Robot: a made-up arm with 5 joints. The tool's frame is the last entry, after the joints.
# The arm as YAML. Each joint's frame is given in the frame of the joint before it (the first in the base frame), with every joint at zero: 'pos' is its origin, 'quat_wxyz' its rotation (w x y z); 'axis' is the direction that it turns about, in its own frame. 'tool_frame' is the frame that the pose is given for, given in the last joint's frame.
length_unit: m
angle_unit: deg
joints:
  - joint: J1
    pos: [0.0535, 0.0, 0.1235]
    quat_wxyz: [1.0, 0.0, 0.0, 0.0]
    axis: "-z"
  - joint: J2
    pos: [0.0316, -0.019, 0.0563]
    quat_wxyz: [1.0, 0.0, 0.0, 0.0]
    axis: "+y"
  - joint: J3
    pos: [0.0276, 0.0, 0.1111]
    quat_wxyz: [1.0, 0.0, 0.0, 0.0]
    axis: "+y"
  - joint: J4
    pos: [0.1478, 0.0, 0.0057]
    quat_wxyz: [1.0, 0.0, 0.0, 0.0]
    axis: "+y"
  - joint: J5
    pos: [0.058, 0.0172, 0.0]
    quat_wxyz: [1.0, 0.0, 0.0, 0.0]
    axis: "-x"
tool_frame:
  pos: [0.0, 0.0, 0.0]
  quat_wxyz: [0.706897, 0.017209, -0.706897, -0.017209]
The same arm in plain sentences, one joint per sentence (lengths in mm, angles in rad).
The arm has five revolute joints in a row. What follows holds with every joint at zero, and every direction is one of the base frame's.
The first joint lies 53.5 mm along +x and 123.5 mm along +z from the base frame's origin and rotates about -z.
The second joint lies 31.6 mm along +x and 19.0 mm along -y and 56.3 mm along +z from the first joint and rotates about +y.
The third joint lies 27.6 mm along +x and 111.1 mm along +z from the second joint and rotates about +y.
The fourth joint lies 147.8 mm along +x and 5.7 mm along +z from the third joint and rotates about +y.
The fifth joint lies 58.0 mm along +x and 17.2 mm along +y from the fourth joint and rotates about -x.
The tool frame, which is the frame that the pose is given for, lies at the same point as the fifth joint; its axes are the base frame's turned by roll 1.5708, pitch -1.5221 and yaw -1.5708 rad (as in URDF: about the fixed x, then y, then z).

